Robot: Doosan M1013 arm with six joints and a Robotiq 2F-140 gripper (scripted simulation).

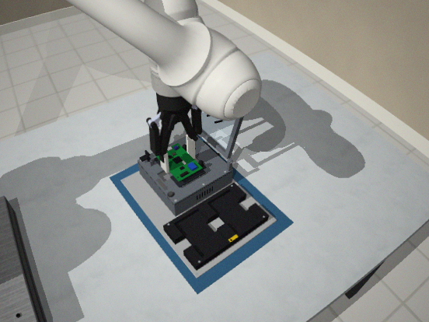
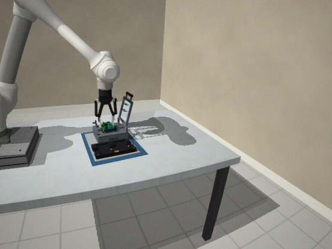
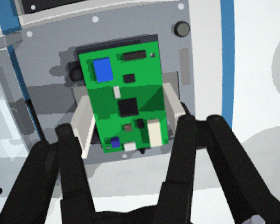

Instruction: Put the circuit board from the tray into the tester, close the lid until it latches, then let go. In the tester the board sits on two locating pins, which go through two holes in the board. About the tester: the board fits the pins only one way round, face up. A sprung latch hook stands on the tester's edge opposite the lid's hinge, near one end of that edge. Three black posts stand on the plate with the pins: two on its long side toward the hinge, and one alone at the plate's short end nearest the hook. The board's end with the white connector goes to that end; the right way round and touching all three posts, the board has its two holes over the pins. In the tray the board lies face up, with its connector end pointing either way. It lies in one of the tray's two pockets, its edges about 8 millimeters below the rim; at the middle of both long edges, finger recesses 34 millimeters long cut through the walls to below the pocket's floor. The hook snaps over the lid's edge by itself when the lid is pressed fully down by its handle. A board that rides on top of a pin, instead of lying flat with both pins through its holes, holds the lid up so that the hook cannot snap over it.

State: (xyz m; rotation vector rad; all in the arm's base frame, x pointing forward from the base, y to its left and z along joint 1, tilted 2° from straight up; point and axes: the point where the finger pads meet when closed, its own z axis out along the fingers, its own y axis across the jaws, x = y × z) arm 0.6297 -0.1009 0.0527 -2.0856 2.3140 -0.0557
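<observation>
Right now my hand is 20 mm above the green circuit board. Also, from my hand: latch hook: 60 mm to the left, 50 mm behind, 20 mm below; tester lid: 120 mm ahead, 80 mm above, 10 mm to the right.
</observation>
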